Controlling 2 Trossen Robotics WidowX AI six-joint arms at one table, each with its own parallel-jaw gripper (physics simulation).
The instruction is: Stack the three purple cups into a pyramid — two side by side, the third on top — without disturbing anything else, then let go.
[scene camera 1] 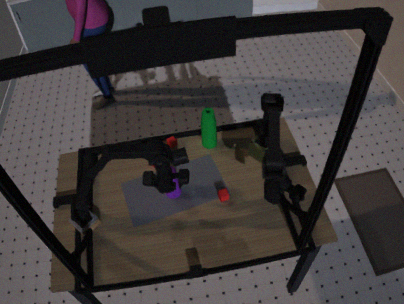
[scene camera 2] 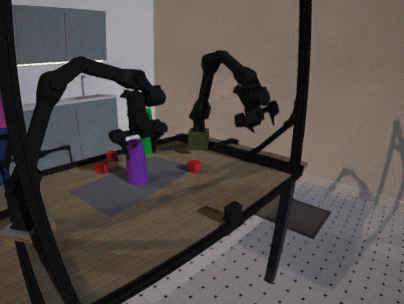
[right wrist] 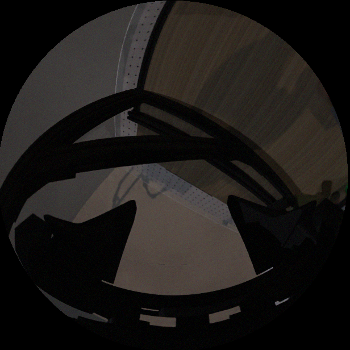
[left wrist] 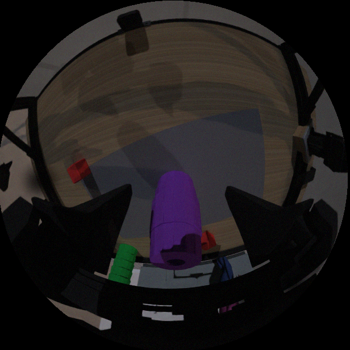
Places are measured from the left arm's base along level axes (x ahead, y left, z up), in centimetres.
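Pixels of known places: left gripper, fingertip midpoint: (scene camera 2: 141, 156); right gripper, fingertip midpoint: (scene camera 2: 263, 128); left arm's base, origin of the base link: (scene camera 1: 83, 219) (scene camera 2: 27, 223); right arm's base, origin of the base link: (scene camera 1: 263, 141) (scene camera 2: 199, 130).
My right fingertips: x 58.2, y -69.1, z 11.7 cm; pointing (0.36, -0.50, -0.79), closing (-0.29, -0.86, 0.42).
Ahead of a thing's pixels: the offset from my right fingertips to its top centre. Level surfaces: height alone.
A tall purple stack (scene camera 1: 173, 192) (scene camera 2: 137, 167) (left wrist: 175, 215) stands upright on the grey mat {dz -15.8 cm} (scene camera 1: 140, 210) (scene camera 2: 110, 200) (left wrist: 225, 145). A seam crosses it in the left wrist view; how many cups it holds cannot be told. No separate purple cup shows beside it. My left gripper (scene camera 2: 138, 146) (left wrist: 180, 190) is open and points down over the stack, with a finger on each side of its upper part. The arm hides much of the stack in scene camera 1. My right gripper (scene camera 2: 263, 127) (right wrist: 182, 203) is open and empty, raised on the right, away from the stack.
A red block {dx -9.5, dy +29.1, dz -11.8 cm} (scene camera 1: 223, 194) (scene camera 2: 194, 166) (left wrist: 79, 170) lies by the mat's right edge. Two more red blocks lie behind the mat, one {dx +0.4, dy +68.6, dz -11.8 cm} (scene camera 2: 111, 155) behind the other {dx -13.7, dy +67.3, dz -11.8 cm} (scene camera 2: 101, 167). A tall green object (scene camera 1: 209, 130) (scene camera 2: 148, 142) (left wrist: 123, 262) stands near the back edge.
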